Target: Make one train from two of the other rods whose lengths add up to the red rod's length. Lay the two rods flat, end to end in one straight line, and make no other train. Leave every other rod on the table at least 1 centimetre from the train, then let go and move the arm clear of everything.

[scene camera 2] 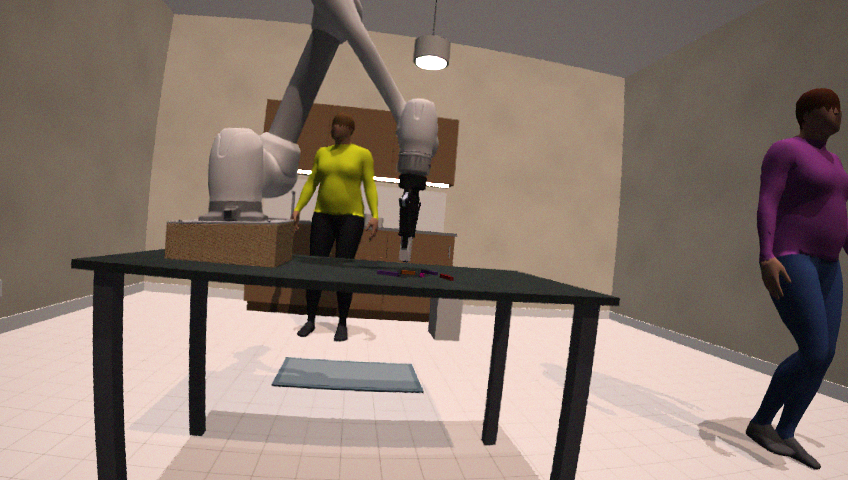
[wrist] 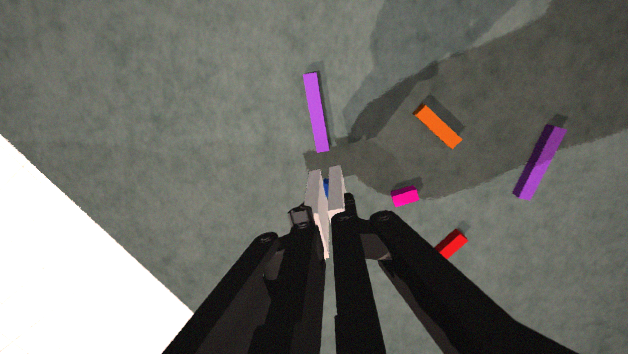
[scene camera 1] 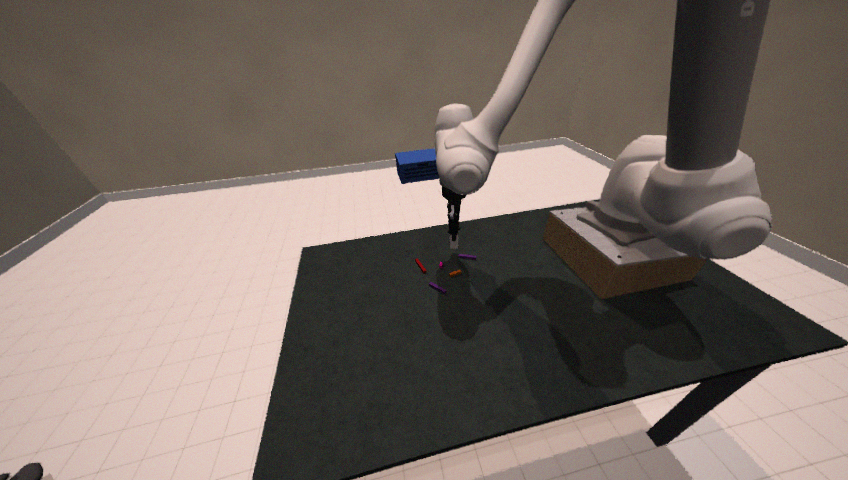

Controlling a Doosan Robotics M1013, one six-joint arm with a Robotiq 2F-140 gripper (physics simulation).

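Pixels of known places: gripper, between the fingertips: [scene camera 2: 404, 260] [wrist: 328, 185] [scene camera 1: 454, 246]; arm's base, origin of its link: [scene camera 2: 235, 220] [scene camera 1: 618, 226].
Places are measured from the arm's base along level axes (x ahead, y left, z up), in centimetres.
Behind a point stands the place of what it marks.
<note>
My gripper [scene camera 1: 454, 243] {x 48.2, y -18.7, z -7.1 cm} [scene camera 2: 405, 252] {x 48.2, y -18.7, z -7.1 cm} [wrist: 328, 185] {x 48.2, y -18.7, z -7.1 cm} is shut on a blue rod [wrist: 326, 188] {x 48.1, y -18.8, z -6.5 cm}, mostly hidden between the pale fingertips, and holds it above the table. One purple rod [scene camera 1: 468, 256] {x 44.1, y -15.8, z -10.6 cm} [scene camera 2: 387, 273] {x 44.2, y -16.8, z -11.1 cm} [wrist: 316, 112] {x 44.3, y -16.2, z -10.6 cm} lies just beyond the fingertips in the wrist view. A second purple rod [scene camera 1: 437, 287] {x 59.5, y -6.2, z -10.6 cm} [scene camera 2: 429, 271] {x 59.3, y -7.2, z -10.7 cm} [wrist: 540, 162] {x 59.2, y -6.5, z -10.6 cm} lies at the right there. An orange rod [scene camera 1: 455, 273] {x 51.7, y -10.0, z -10.8 cm} [scene camera 2: 408, 272] {x 51.7, y -10.9, z -11.0 cm} [wrist: 437, 126] {x 51.4, y -10.4, z -10.6 cm} lies between them. A short magenta rod [scene camera 1: 440, 264] {x 54.7, y -15.6, z -10.6 cm} [scene camera 2: 421, 275] {x 54.0, y -16.8, z -11.1 cm} [wrist: 405, 196] {x 54.3, y -15.8, z -10.6 cm} lies right of the fingers. The red rod [scene camera 1: 420, 265] {x 61.1, y -17.8, z -10.6 cm} [scene camera 2: 446, 276] {x 60.8, y -18.7, z -10.8 cm} [wrist: 452, 243] {x 60.4, y -15.7, z -10.6 cm} is partly hidden by a finger in the wrist view. The rods on the table lie apart.
The dark table [scene camera 1: 357, 356] {x 86.5, y 7.1, z -11.6 cm} [scene camera 2: 333, 282] {x 27.9, y -37.0, z -11.7 cm} [wrist: 150, 175] {x 38.1, y -30.4, z -11.6 cm} carries the arm's base block [scene camera 1: 618, 270] {x 16.2, y 14.8, z -0.4 cm} [scene camera 2: 229, 242] {x 1.0, y -14.0, z -5.9 cm}. The table's edge crosses the wrist view's lower left. A blue box [scene camera 1: 416, 166] shows behind the arm. Two people [scene camera 2: 342, 184] [scene camera 2: 800, 202] stand beyond the table.
</note>
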